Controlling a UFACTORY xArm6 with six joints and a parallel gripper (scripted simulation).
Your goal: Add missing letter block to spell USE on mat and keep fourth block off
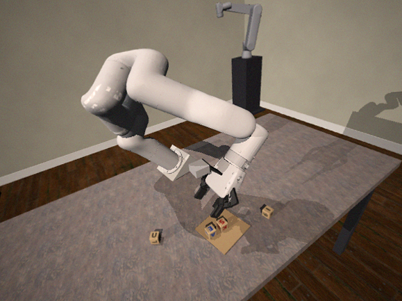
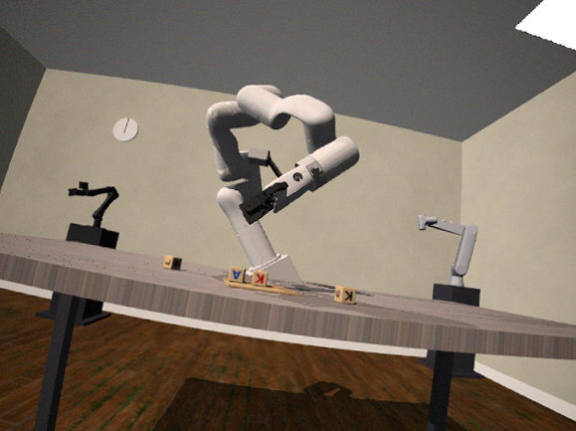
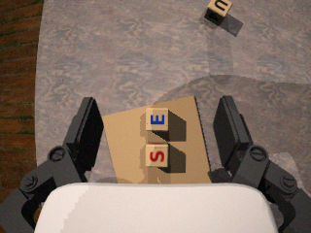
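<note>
The block is 160 mm to the right of my hand, 130 mm below it and 100 mm behind it. Round my hand: tan mat 150 mm below, 50 mm to the left, 10 mm ahead.
</note>
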